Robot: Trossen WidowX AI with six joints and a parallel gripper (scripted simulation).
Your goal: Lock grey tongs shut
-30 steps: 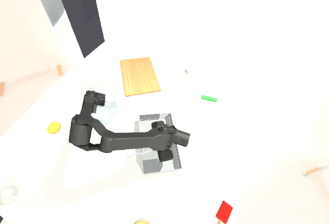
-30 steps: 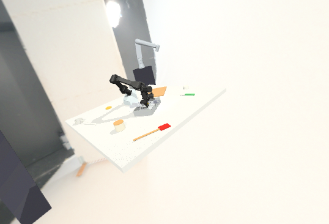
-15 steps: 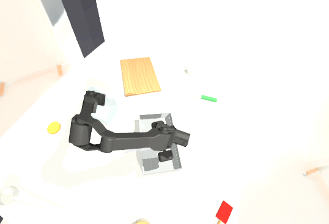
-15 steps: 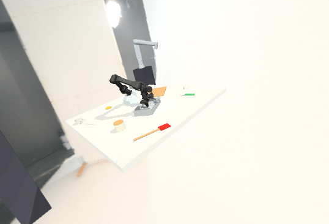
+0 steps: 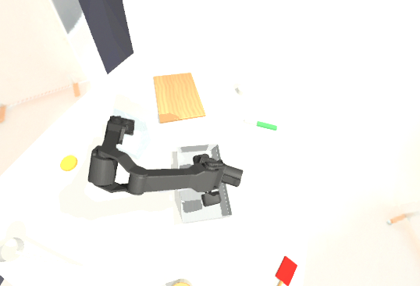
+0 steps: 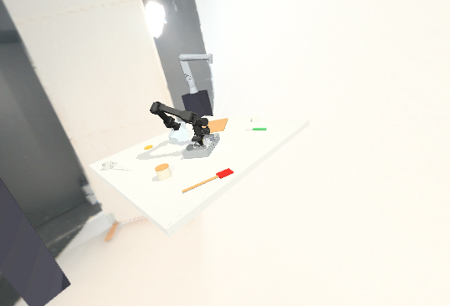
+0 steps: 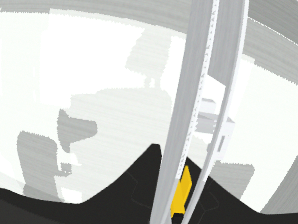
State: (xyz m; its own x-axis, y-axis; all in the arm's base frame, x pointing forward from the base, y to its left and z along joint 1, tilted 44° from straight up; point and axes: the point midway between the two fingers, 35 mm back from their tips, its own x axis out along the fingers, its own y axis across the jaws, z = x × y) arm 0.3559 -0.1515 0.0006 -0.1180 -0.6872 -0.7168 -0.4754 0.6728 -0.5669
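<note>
Now: the grey roasting tin 1 cm behind my gripper tip and 2 cm to the left of it. Also, from my gripper tip: wooden board (28 cm behind, 46 cm to the left, 2 cm below); then yellow disc (59 cm behind, 8 cm to the right, 2 cm below); then red spatula (35 cm ahead, 29 cm to the right, 3 cm below).
</note>
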